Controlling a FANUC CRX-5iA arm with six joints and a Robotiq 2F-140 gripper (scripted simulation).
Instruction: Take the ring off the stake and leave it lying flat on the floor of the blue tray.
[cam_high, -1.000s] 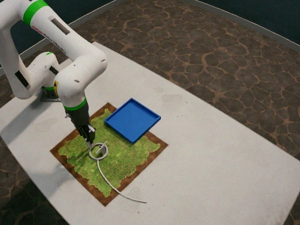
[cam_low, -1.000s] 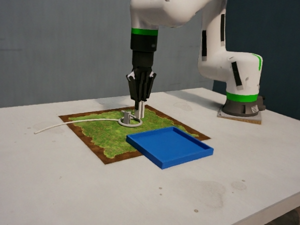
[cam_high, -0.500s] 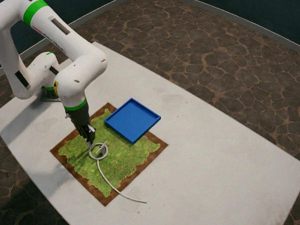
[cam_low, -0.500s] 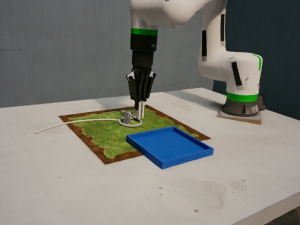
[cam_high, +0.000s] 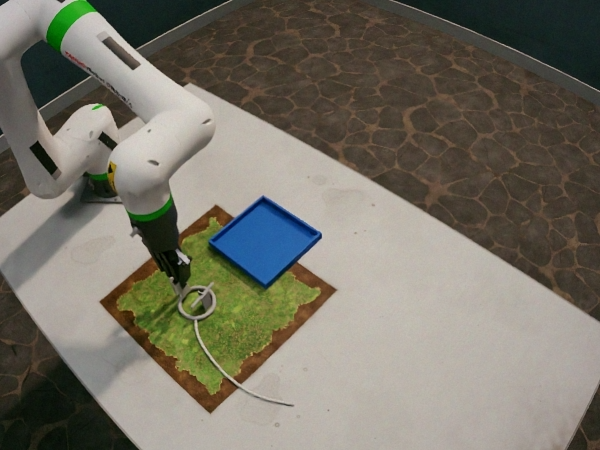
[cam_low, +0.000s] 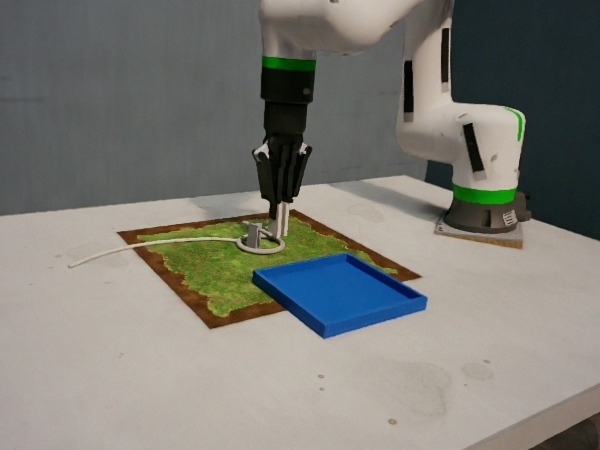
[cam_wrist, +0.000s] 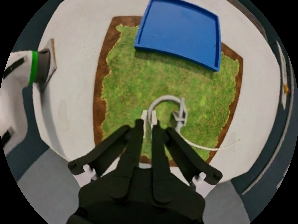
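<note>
Right now my hand is 6 cm short of the grey stake, 2 cm to the right of it and 2 cm above it. From my hand the other things lie so: blue tray: 5 cm ahead, 23 cm to the left, 4 cm below; then square green grass mat: 6 cm ahead, 4 cm to the left, 6 cm below.
</note>
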